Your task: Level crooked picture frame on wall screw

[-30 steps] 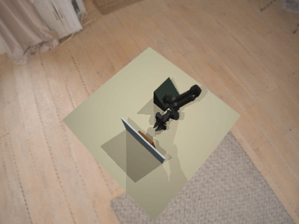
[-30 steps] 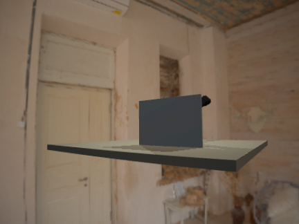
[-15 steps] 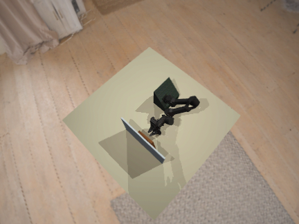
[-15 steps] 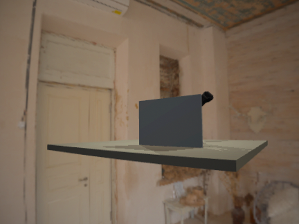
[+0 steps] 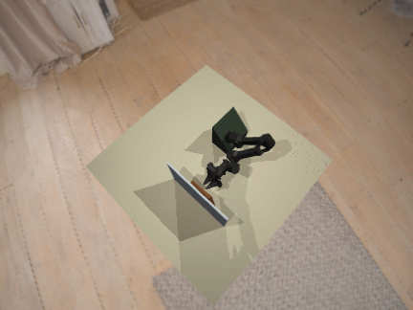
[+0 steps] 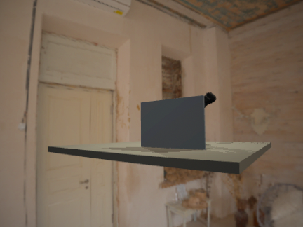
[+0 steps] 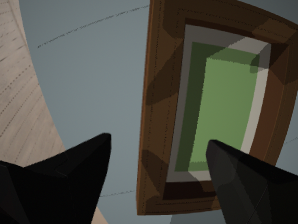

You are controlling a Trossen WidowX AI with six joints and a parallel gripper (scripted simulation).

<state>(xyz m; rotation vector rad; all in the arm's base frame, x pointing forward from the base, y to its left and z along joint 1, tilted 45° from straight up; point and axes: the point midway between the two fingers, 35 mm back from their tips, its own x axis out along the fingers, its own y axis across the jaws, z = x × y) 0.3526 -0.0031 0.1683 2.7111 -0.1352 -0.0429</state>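
The picture frame lies 50 mm ahead of my gripper tip, 10 mm to the left of it and 50 mm below it. The rest, counted from my gripper tip: grey-blue wall panel 60 mm ahead, 10 mm to the right, 70 mm below.
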